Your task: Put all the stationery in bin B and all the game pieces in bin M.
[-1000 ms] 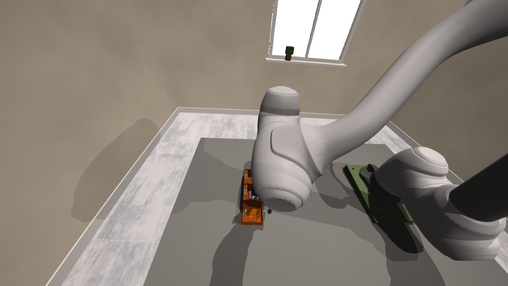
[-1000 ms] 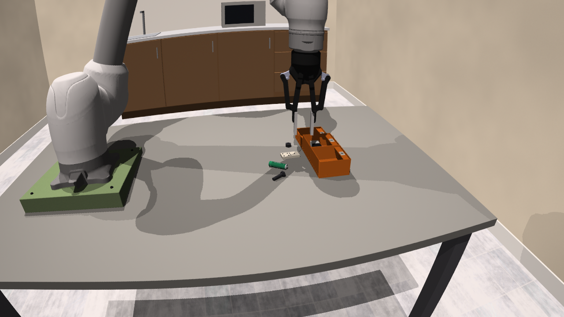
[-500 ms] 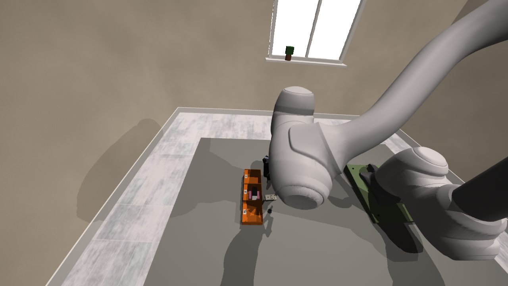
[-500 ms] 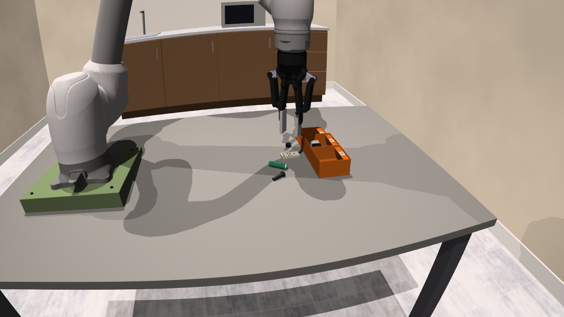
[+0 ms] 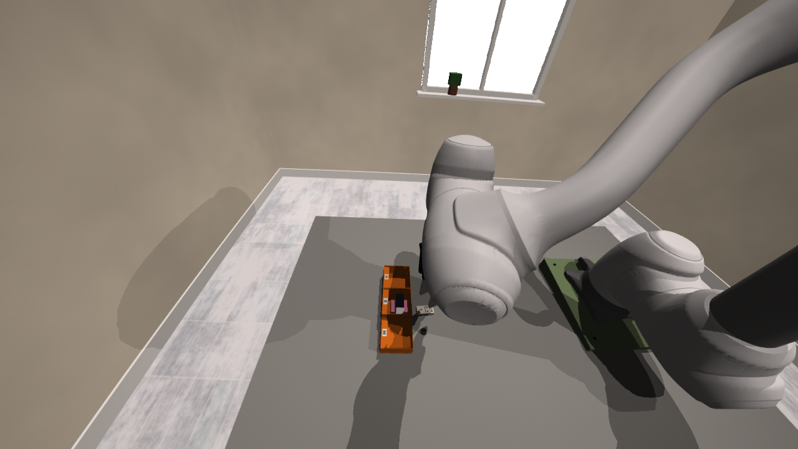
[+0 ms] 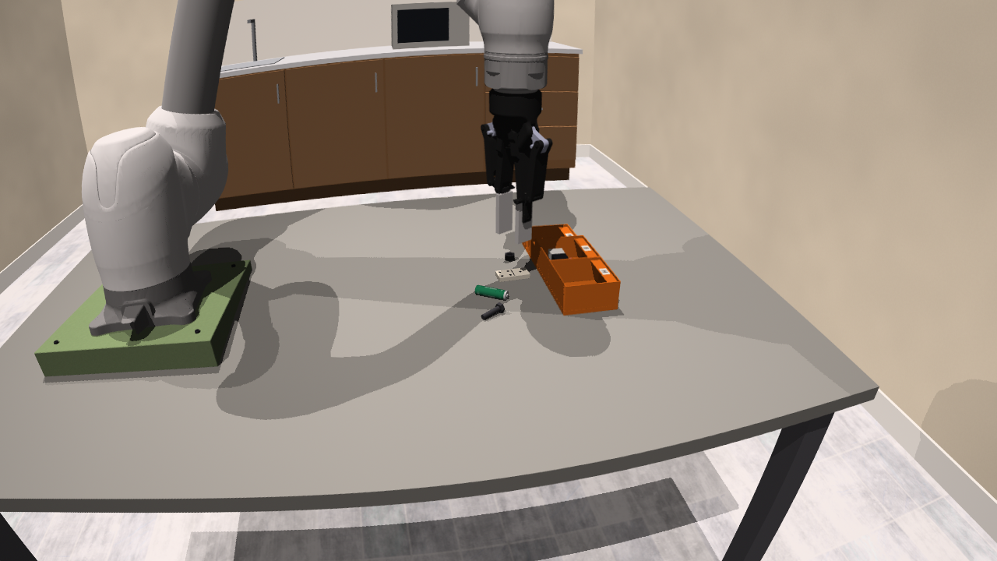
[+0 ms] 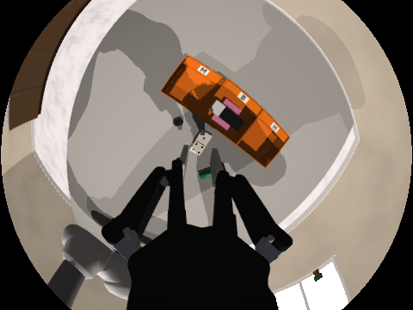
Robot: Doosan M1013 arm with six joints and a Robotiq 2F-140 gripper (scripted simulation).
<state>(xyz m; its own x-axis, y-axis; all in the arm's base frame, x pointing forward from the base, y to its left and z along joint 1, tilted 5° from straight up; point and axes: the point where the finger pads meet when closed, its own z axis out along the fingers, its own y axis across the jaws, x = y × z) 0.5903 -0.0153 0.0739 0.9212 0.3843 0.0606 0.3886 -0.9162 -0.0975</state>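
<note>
Now: hand 10 cm above the cream domino. From my hand the other things lie so: black-and-white eraser 8 cm below, 8 cm ahead, 1 cm to the right; then small black nut 10 cm below, 6 cm to the left, 2 cm ahead; then orange three-compartment bin 9 cm ahead, 8 cm below, 1 cm to the right.
</note>
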